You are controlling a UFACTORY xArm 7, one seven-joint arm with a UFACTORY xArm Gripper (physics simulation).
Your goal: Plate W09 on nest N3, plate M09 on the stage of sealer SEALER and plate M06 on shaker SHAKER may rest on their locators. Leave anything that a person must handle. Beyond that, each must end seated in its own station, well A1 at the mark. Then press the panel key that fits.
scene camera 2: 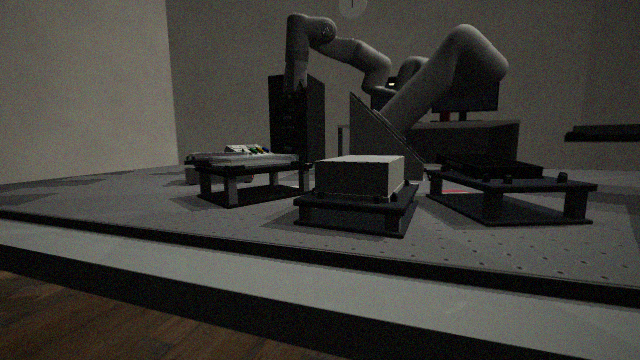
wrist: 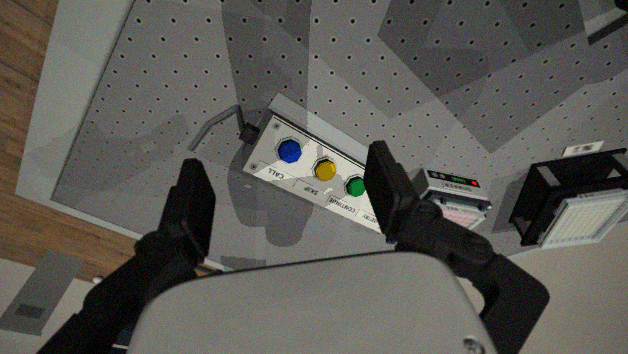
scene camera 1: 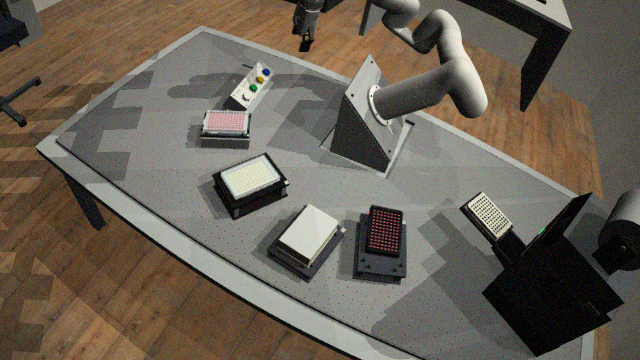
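Note:
My gripper (scene camera 1: 304,46) (scene camera 2: 296,86) (wrist: 289,169) is open and empty, high above the panel (scene camera 1: 241,92) (wrist: 306,165). In the wrist view the panel has a blue CALL key (wrist: 290,151), a yellow SKIP key (wrist: 325,170) and a green CONTINUE key (wrist: 356,186); a finger hides the white RETRY key (scene camera 1: 246,97). A pink-welled plate (scene camera 1: 226,121) (wrist: 462,216) is on the shaker (scene camera 1: 226,142) (wrist: 452,182). A black plate with red wells (scene camera 1: 385,230) (scene camera 2: 490,165) lies on a dark nest (scene camera 1: 380,270) (scene camera 2: 545,186), pegs beside it. A cream plate (scene camera 1: 489,215) is at the sealer (scene camera 1: 550,295). Exact seating is unclear.
A pale yellow plate (scene camera 1: 250,176) (wrist: 582,217) rests on the nest labelled N1 (scene camera 1: 260,200). A tall cream block (scene camera 1: 308,232) (scene camera 2: 357,175) sits on a low dark nest (scene camera 1: 306,272) (scene camera 2: 350,206). The arm's slanted mount (scene camera 1: 360,105) stands at the table's back.

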